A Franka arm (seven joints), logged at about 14 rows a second.
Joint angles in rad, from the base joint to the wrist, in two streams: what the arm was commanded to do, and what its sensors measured. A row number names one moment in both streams.
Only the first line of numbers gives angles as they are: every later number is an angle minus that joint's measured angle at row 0.
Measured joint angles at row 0:
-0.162 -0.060 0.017 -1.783 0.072 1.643 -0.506
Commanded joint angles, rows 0 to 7:
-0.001 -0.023 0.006 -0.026 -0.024 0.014 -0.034
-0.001 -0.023 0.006 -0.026 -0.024 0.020 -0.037
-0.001 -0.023 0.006 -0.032 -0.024 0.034 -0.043
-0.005 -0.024 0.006 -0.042 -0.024 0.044 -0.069
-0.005 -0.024 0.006 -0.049 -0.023 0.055 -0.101
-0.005 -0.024 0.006 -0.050 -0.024 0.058 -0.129
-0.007 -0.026 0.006 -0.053 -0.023 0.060 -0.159
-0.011 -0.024 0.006 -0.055 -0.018 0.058 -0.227
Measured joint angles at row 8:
0.001 0.000 0.000 -0.019 -0.002 0.034 -0.138
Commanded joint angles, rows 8 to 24:
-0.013 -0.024 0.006 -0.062 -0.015 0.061 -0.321
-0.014 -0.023 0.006 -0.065 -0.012 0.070 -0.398
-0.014 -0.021 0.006 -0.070 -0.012 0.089 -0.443
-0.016 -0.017 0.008 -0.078 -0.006 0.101 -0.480
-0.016 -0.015 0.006 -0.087 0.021 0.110 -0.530
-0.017 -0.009 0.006 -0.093 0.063 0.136 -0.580
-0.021 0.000 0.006 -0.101 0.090 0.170 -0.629
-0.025 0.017 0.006 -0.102 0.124 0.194 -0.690
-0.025 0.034 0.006 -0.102 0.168 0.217 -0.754
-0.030 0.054 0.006 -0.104 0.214 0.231 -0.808
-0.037 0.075 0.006 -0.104 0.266 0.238 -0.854
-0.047 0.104 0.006 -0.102 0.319 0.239 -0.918
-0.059 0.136 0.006 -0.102 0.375 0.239 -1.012
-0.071 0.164 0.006 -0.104 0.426 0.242 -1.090
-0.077 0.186 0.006 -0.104 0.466 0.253 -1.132
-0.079 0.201 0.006 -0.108 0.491 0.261 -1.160
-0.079 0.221 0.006 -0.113 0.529 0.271 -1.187
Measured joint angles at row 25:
-0.066 0.193 -0.003 -0.104 0.460 0.251 -1.118
